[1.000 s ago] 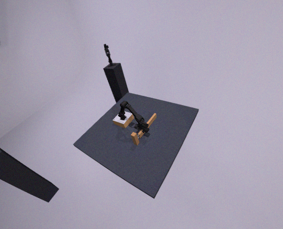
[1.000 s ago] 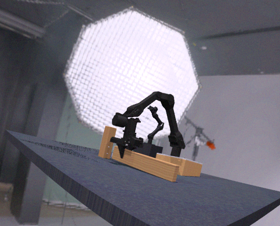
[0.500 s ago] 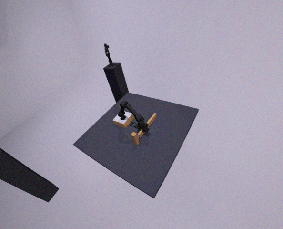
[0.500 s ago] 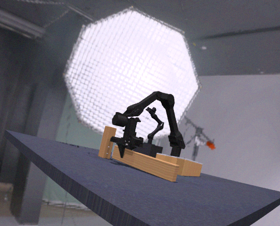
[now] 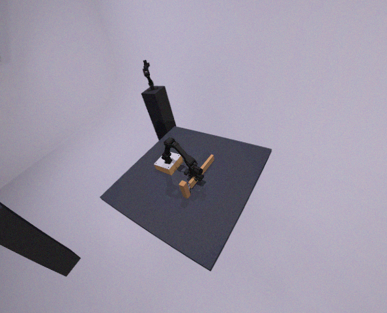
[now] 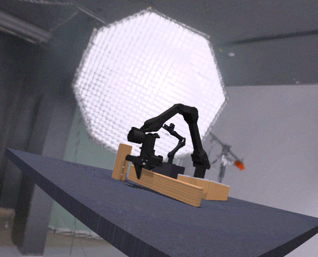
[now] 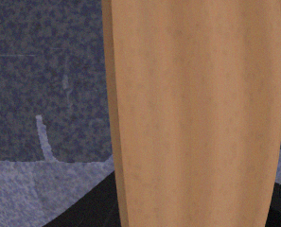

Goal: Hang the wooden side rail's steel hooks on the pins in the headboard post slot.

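Now: gripper tip 1 cm past the wooden headboard post, 16 cm to the left of it and 5 cm below it.
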